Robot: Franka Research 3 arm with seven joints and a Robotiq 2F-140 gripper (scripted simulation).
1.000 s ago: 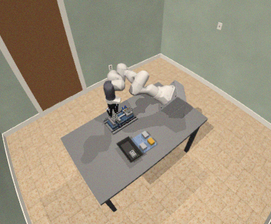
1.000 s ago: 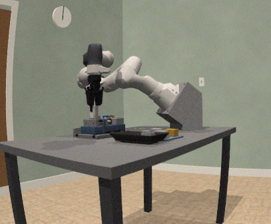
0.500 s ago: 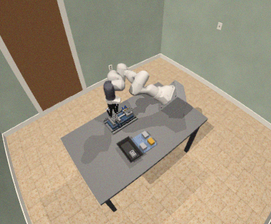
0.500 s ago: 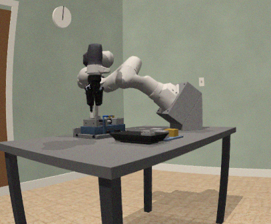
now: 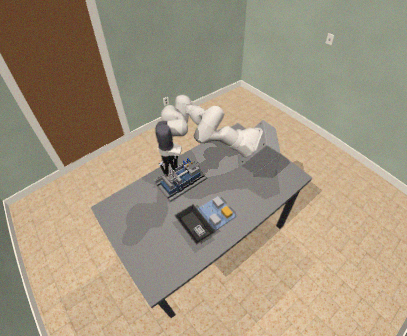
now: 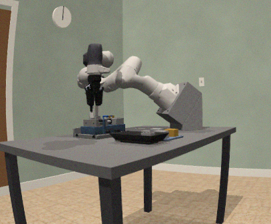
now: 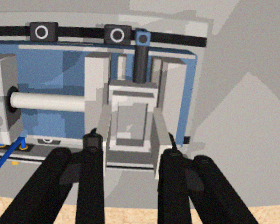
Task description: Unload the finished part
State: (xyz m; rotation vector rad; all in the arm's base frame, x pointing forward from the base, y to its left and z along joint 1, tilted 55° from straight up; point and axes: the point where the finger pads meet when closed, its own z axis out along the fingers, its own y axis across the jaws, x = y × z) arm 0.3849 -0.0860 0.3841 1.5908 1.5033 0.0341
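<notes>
Right now my hand is 80 mm past the screw rod, 60 mm above it and 30 mm to the right of it. From my hand the other things lie so: brass block: 420 mm to the left, 110 mm below, 10 mm behind; then white block: 380 mm to the left, 110 mm below, 70 mm ahead; then blue vise: 100 mm below, 60 mm behind, 20 mm to the left.
</notes>
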